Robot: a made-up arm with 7 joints. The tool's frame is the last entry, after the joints. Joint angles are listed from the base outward. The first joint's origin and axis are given. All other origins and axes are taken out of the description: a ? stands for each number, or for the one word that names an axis. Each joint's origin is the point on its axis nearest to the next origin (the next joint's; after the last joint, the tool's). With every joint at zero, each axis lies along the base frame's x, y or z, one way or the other. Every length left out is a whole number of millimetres.
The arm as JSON. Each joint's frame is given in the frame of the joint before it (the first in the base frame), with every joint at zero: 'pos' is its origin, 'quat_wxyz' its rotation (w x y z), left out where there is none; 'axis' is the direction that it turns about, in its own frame. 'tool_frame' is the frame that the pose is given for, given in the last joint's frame.
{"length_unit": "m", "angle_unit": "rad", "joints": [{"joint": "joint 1", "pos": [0.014, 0.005, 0.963], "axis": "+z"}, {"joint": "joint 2", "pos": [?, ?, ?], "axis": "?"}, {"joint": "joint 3", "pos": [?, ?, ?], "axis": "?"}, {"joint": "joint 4", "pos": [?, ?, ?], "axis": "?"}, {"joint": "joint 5", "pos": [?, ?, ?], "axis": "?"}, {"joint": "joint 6", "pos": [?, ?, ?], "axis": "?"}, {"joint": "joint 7", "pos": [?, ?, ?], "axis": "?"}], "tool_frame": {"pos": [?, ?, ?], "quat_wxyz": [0.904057, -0.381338, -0.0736, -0.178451]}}
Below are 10 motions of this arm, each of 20 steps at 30 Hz.
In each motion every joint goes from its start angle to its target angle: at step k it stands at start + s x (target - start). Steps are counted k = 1, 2, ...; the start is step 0. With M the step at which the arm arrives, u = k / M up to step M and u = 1 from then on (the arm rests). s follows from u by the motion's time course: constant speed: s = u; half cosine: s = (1 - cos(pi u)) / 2; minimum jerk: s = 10 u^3 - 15 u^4 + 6 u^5.
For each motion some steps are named. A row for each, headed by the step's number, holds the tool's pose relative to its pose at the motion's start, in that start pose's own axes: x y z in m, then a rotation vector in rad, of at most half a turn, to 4 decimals.
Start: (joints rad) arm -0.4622 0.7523 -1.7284 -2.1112 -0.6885 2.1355 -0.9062
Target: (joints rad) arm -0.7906 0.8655 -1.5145 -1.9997 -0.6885 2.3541 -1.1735
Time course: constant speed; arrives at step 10
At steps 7, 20:
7: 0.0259 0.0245 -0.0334 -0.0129 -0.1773 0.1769
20: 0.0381 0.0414 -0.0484 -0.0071 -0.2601 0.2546

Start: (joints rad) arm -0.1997 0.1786 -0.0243 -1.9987 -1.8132 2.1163 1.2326
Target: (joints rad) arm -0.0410 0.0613 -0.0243 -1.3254 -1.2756 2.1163 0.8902
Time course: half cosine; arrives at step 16
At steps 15, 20:
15: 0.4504 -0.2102 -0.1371 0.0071 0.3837 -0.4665
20: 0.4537 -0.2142 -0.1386 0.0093 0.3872 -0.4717

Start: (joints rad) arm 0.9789 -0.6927 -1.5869 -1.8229 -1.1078 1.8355 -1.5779
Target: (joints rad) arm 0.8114 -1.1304 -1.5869 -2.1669 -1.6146 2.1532 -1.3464
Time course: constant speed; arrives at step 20
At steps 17, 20:
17: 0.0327 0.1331 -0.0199 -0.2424 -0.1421 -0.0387
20: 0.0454 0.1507 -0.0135 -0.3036 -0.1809 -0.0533

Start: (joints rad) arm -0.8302 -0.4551 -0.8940 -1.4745 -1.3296 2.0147 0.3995
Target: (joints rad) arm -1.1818 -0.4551 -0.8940 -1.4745 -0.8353 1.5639 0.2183
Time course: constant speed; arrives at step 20
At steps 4, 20:
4: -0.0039 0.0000 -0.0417 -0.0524 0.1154 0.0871
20: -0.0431 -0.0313 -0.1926 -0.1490 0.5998 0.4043

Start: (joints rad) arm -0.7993 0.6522 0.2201 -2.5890 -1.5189 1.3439 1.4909
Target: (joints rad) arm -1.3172 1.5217 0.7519 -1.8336 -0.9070 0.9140 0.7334
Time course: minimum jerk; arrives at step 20
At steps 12, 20:
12: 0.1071 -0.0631 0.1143 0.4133 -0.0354 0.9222
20: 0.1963 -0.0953 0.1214 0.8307 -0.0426 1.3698

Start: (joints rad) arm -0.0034 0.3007 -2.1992 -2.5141 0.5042 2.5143 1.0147
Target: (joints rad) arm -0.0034 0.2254 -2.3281 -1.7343 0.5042 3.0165 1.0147
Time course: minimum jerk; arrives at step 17
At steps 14, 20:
14: 0.0940 -0.2767 0.3647 1.1239 0.2113 -0.2395
20: 0.0989 -0.2935 0.3729 1.1718 0.2213 -0.2530

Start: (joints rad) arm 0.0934 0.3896 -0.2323 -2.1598 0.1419 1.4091 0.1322
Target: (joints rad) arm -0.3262 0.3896 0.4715 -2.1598 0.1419 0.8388 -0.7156
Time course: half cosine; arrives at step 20
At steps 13, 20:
13: -0.1070 0.0823 0.0137 0.0587 -0.2621 0.9187
20: -0.1524 0.0962 0.0162 0.1129 -0.3222 1.2517

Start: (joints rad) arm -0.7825 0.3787 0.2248 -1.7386 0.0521 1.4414 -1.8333
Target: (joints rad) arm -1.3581 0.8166 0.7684 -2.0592 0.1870 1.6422 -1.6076
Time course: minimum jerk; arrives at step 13
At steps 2, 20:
2: -0.0050 0.0021 -0.0103 0.0128 -0.0033 -0.0140
20: -0.0729 0.1423 -0.2259 0.3990 -0.2562 -0.4814

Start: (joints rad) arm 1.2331 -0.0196 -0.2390 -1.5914 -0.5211 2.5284 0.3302
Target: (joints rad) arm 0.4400 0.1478 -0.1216 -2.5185 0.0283 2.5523 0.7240
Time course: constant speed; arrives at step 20
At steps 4, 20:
4: -0.0916 0.0163 -0.1169 -0.1598 0.2689 0.0490
20: -0.5425 -0.1989 -0.3933 -1.0592 1.3808 -0.0285

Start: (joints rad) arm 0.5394 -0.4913 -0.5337 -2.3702 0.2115 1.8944 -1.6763
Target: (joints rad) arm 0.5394 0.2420 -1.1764 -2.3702 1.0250 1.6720 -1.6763
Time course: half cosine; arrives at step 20
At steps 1, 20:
1: -0.0027 -0.0005 -0.0017 0.0029 0.0029 -0.0081
20: -0.4457 0.0035 -0.0192 -0.1092 0.3975 -1.2054

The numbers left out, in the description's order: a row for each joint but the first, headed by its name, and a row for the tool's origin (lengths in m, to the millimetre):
joint 2: xyz 0.013 0.002 0.0, axis +y
joint 3: xyz 0.007 0.0 0.272, axis +z
joint 4: xyz 0.024 0.008 0.0, axis -y
joint 5: xyz -0.111 0.0 0.473, axis +z
joint 6: xyz 0.022 0.043 0.0, axis -y
joint 7: xyz 0.148 0.0 -0.001, axis -z
tool: xyz -0.014 0.024 0.0

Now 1 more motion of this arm.
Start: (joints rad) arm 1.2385 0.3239 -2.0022 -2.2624 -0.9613 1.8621 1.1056
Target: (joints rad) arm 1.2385 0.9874 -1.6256 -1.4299 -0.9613 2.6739 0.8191
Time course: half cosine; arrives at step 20
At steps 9, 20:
9: 0.1326 -0.2333 0.1495 0.4341 -0.2811 -0.5371
20: -0.0386 -0.5791 0.3177 1.0091 -1.0063 -1.1101

